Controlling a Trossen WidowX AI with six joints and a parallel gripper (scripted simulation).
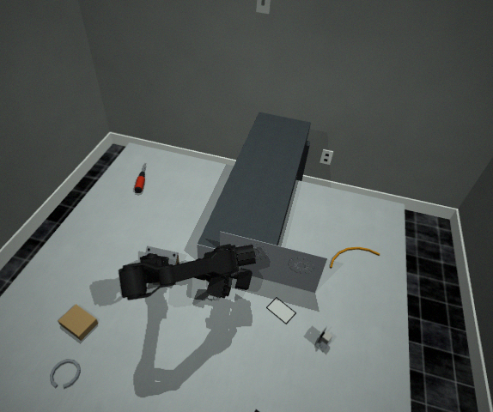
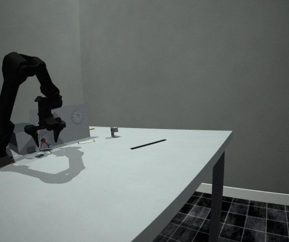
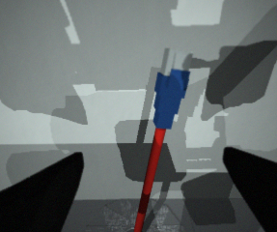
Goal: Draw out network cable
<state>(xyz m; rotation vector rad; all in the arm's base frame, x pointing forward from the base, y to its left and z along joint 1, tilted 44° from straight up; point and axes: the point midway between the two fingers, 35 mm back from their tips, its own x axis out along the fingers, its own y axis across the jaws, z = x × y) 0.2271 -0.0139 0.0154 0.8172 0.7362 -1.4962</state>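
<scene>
Right now the plug is 1 cm behind my hand, 4 cm to the right of it and 3 cm below it. From my hand the other things lie so: white rectangle: 21 cm ahead, 4 cm to the right, 6 cm below; then cardboard block: 41 cm behind, 20 cm to the right, 5 cm below; then black strip: 25 cm ahead, 39 cm to the right, 6 cm below.
</scene>
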